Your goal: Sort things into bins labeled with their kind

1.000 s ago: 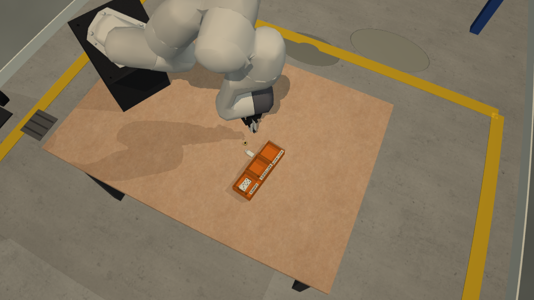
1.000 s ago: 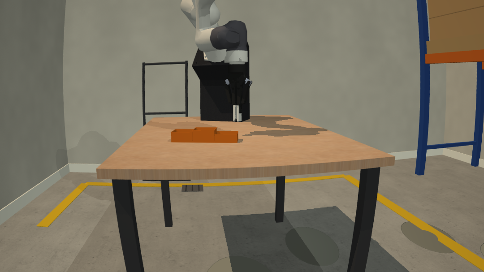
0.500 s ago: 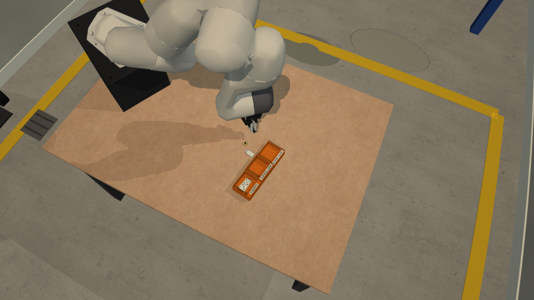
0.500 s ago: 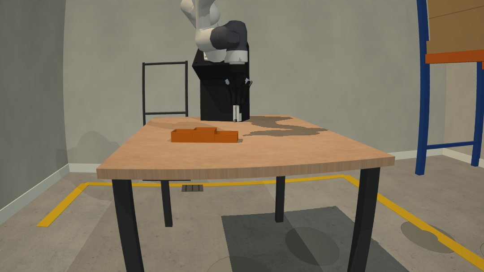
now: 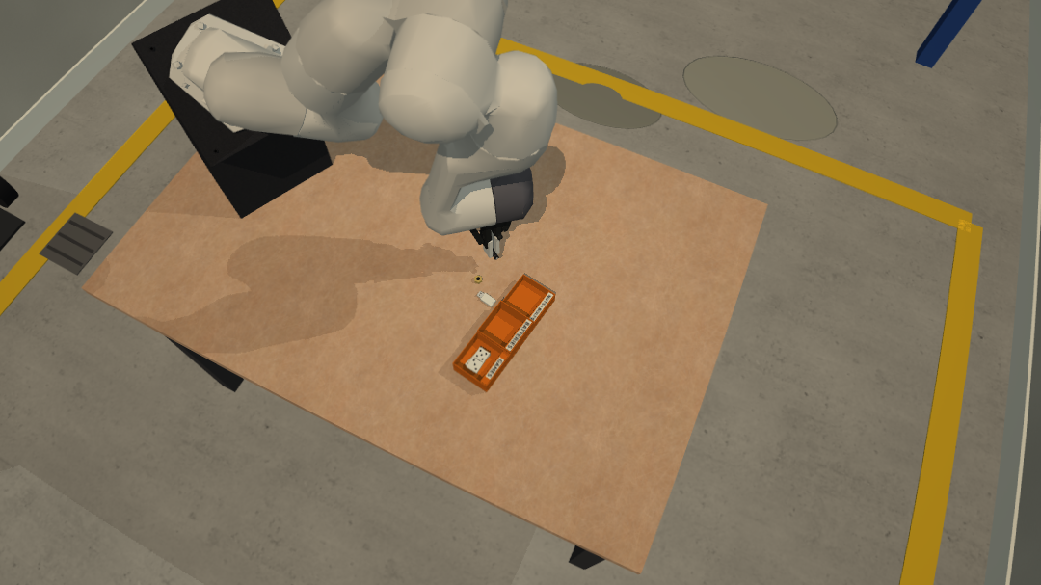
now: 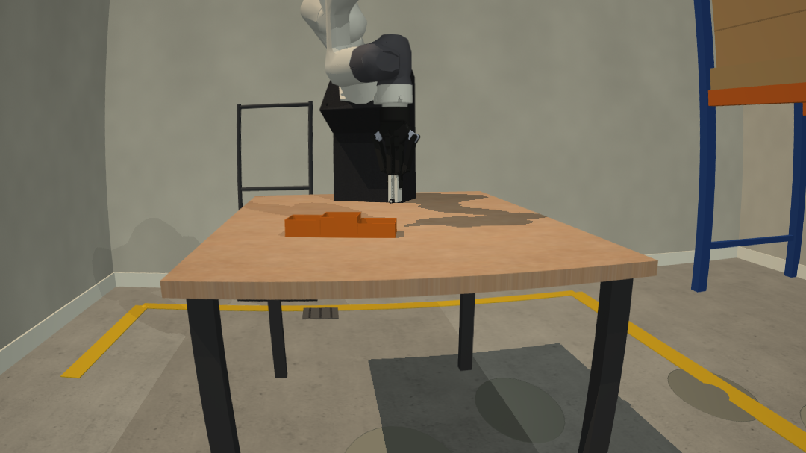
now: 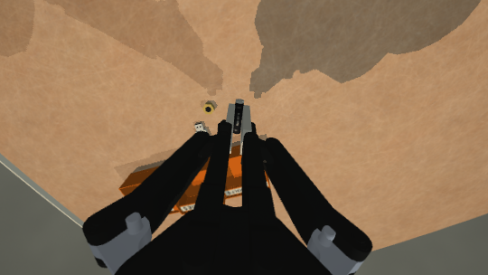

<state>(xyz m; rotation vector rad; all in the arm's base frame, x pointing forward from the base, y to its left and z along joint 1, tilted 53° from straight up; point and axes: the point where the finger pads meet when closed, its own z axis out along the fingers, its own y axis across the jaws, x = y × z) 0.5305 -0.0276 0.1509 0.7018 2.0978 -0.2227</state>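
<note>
Right now my hand is 3 cm above the black battery. The rest, counted from my hand: white USB stick 9 cm to the right, 9 cm below; brass nut 2 cm behind, 4 cm to the right, 9 cm below.
</note>
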